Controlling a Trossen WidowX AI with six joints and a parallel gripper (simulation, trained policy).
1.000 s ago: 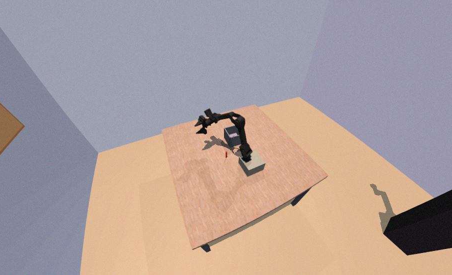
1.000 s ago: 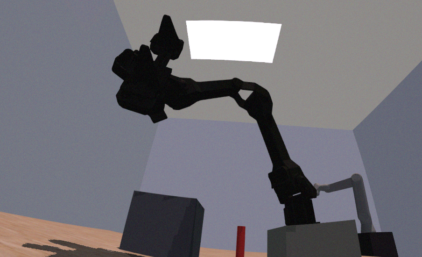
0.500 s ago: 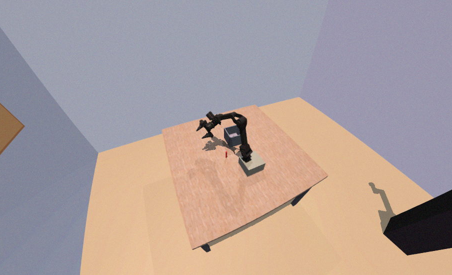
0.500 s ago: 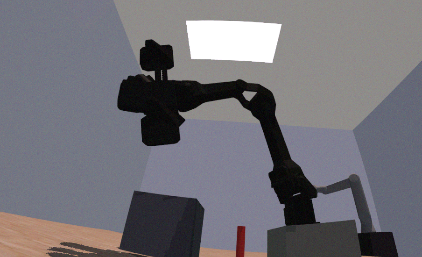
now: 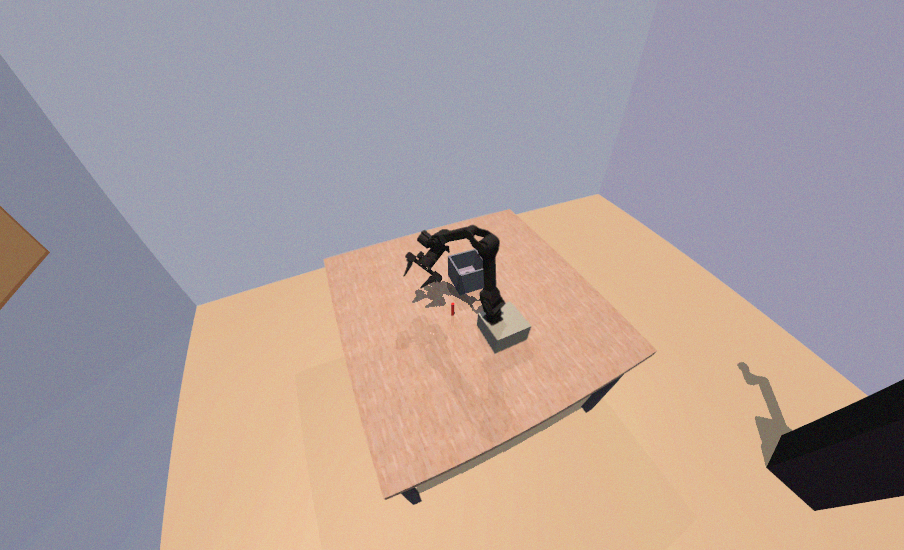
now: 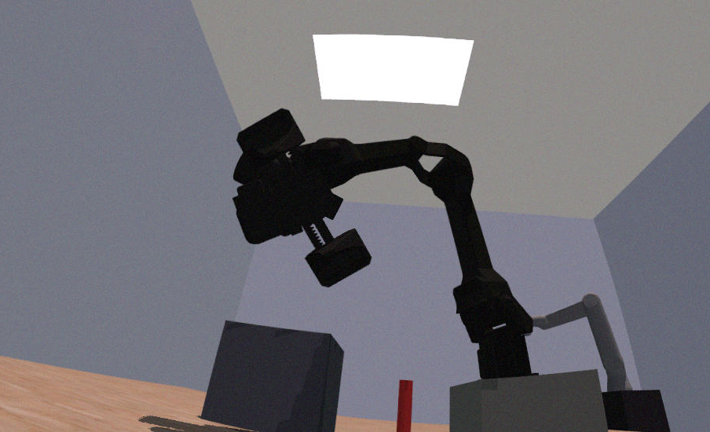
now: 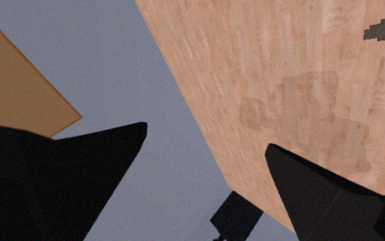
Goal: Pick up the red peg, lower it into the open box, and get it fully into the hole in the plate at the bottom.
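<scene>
Now: gripper tip 150 mm above the red peg, 130 mm to the left of it and 120 mm past it. Round my gripper tip: grey plate (320 mm to the right, 140 mm below, 20 mm ahead).
</scene>
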